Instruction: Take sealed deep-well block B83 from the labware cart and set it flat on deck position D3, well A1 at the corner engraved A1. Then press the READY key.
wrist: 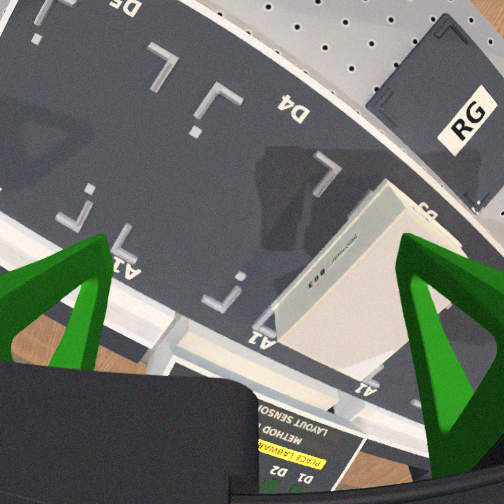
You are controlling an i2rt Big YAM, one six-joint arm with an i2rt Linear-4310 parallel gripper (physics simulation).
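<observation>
The sealed deep-well block B83 is a white box with a plain sealed top and a faint label on its long side. It rests on the dark deck, inside a set of corner marks, with one corner next to an engraved A1. The position's label behind it is mostly hidden, and I cannot tell whether the block lies fully flat. My gripper is open and empty above the deck. Its green fingers stand wide apart; the right finger overlaps the block's right edge in the picture. The READY key is out of view.
A dark plate labelled RG lies on the perforated cart surface at the top right. Deck positions D4 and D5 hold nothing. A control panel at the bottom shows a yellow PLACE LABWARE line and D1, D2 indicators.
</observation>
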